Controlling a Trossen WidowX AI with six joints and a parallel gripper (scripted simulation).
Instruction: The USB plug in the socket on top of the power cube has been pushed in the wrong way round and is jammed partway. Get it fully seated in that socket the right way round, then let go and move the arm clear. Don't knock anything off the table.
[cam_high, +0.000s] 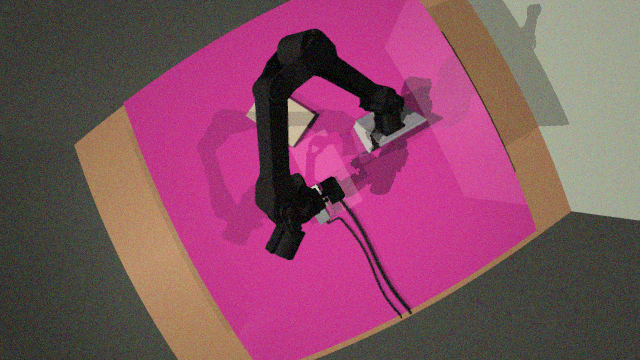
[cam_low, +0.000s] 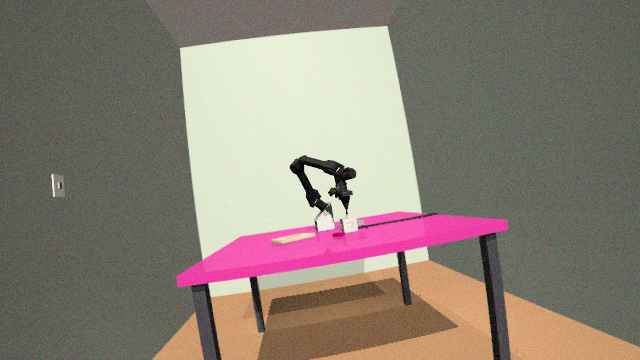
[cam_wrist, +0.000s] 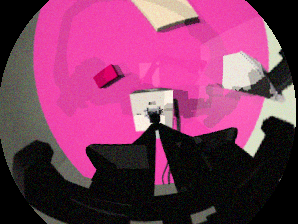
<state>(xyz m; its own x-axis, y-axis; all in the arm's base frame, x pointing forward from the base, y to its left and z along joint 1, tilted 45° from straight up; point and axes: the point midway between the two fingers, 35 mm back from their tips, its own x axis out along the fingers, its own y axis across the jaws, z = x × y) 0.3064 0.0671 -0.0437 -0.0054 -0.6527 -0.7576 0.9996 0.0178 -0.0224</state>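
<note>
Now: gripper tip 2 cm above the dark USB plug. Round my gripper tip: beige flat pad: 4 cm behind, 31 cm to the right, 11 cm below; small magenta block: 11 cm ahead, 8 cm to the right, 11 cm below.
</note>
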